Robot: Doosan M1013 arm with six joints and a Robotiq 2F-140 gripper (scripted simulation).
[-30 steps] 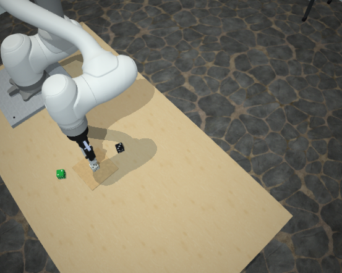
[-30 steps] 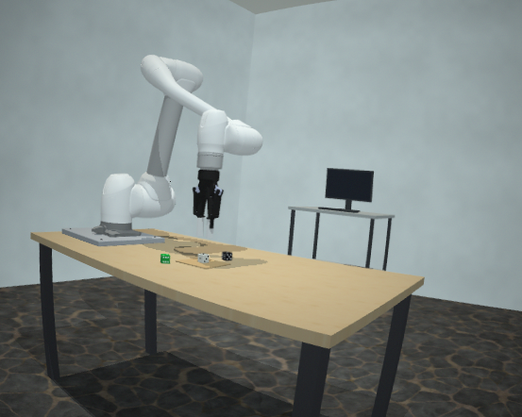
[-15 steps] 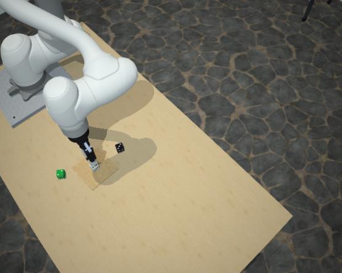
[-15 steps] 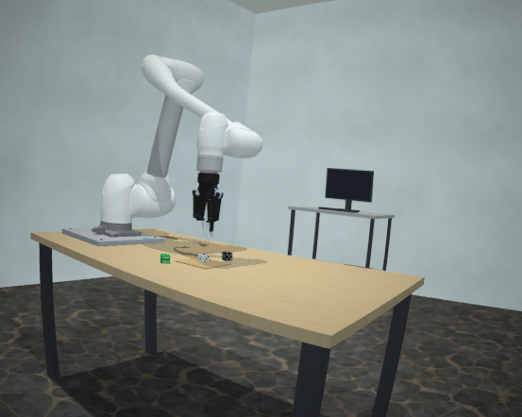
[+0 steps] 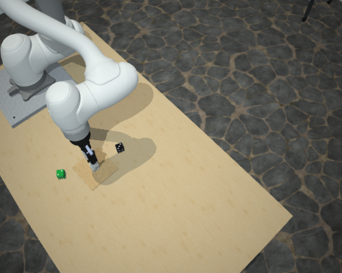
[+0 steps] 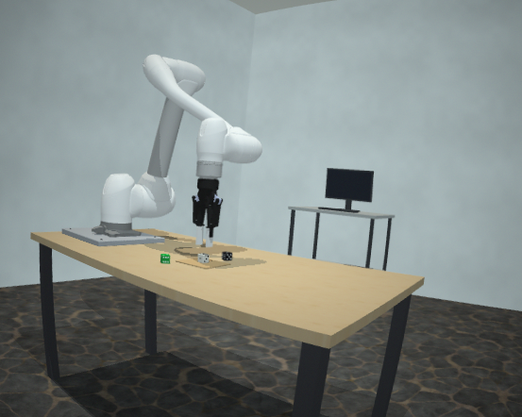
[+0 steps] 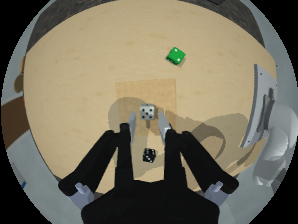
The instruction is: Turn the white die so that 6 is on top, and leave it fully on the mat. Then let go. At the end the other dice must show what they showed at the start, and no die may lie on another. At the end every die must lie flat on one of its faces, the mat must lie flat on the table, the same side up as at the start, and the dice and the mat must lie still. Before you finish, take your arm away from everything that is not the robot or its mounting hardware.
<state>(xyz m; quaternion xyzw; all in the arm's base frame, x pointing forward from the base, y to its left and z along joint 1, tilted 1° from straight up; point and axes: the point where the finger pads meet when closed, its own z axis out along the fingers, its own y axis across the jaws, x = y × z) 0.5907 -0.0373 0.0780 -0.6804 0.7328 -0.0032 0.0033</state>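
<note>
My hand is 8 cm above the white die. The rest, counted from my hand: green die: 7 cm behind, 12 cm to the right, 8 cm below; tan mat: 9 cm below; black die: 13 cm to the left, 8 cm below.
</note>
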